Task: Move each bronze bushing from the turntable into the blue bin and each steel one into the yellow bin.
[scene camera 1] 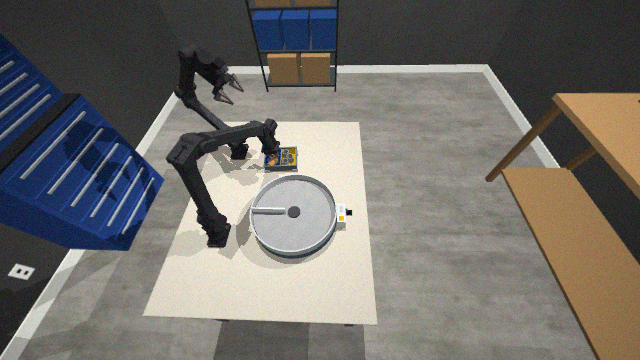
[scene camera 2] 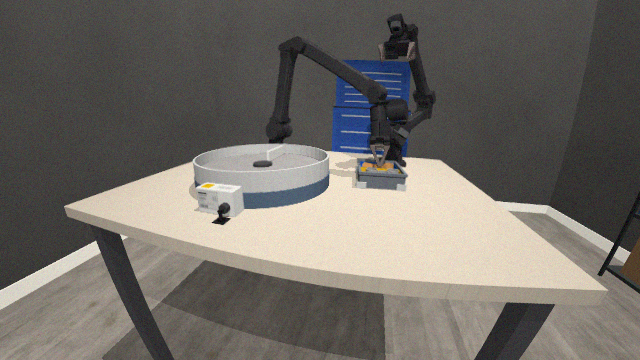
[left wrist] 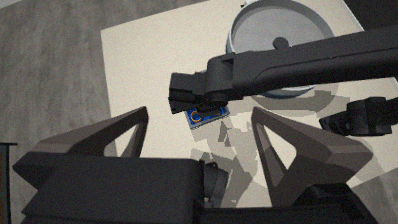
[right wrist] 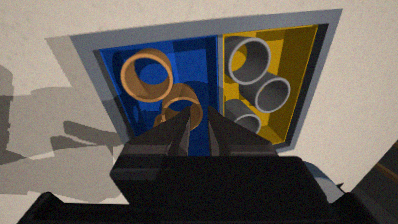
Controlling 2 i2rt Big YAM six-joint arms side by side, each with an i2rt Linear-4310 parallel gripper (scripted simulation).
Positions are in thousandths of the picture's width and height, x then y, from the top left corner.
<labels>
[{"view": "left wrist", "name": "my left gripper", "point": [501,502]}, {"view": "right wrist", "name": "my right gripper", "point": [501,498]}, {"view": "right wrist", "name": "yellow bin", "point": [730,221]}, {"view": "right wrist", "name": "bronze bushing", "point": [451,408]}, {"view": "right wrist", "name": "blue bin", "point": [489,279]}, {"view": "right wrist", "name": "bronze bushing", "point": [338,386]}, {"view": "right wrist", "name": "steel bushing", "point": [589,489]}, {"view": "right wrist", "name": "grey bin tray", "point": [220,208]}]
</labels>
